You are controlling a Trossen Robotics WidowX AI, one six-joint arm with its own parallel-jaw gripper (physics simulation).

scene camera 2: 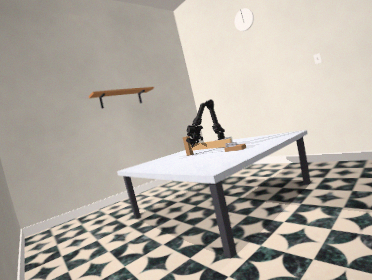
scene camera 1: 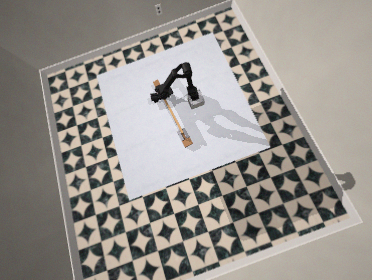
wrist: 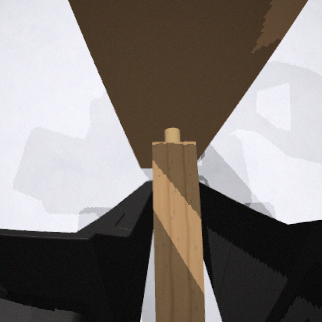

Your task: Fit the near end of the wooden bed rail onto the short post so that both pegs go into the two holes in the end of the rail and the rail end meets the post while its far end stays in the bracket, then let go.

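Seen in the pictures: gripper, fingertip midpoint: (scene camera 2: 192, 147) (wrist: 170, 187); arm's base, link origin: (scene camera 2: 221, 138) (scene camera 1: 194, 96).
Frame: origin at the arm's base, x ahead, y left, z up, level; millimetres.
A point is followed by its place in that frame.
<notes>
The short post (scene camera 1: 156, 83) {z 101, x 280, y -183 mm} (scene camera 2: 187, 145) {z 17, x 302, y -168 mm} (wrist: 180, 60) {z 51, x 276, y -163 mm} stands upright on the table. The wooden bed rail (scene camera 1: 174, 117) {z 18, x 234, y 129 mm} (scene camera 2: 215, 144) {z -13, x 242, y 137 mm} (wrist: 177, 225) {z 20, x 269, y -118 mm} runs from near the post to the metal bracket (scene camera 1: 182, 133) (scene camera 2: 231, 144) at its far end. My gripper (scene camera 1: 163, 96) {z -9, x 272, y -135 mm} (scene camera 2: 198, 142) (wrist: 170, 187) {z -9, x 272, y -135 mm} is shut on the rail near its post end. In the wrist view, a length of one peg (wrist: 172, 135) {z 8, x 275, y -159 mm} shows between the rail end and the post, so a gap shows there. The second peg and the holes are hidden. Whether the peg tip is inside a hole cannot be told.
The far bracket is on a wooden block (scene camera 1: 187, 143) {z -44, x 203, y 373 mm} (scene camera 2: 240, 147) {z -59, x 236, y 388 mm} on the white table (scene camera 1: 135, 165) {z -80, x 710, y 396 mm} (scene camera 2: 167, 167) {z -80, x 701, y 39 mm}. The arm's base (scene camera 1: 196, 102) {z 1, x 4, y 59 mm} stands beside the rail. A wall shelf (scene camera 2: 122, 92) hangs away from the table.
</notes>
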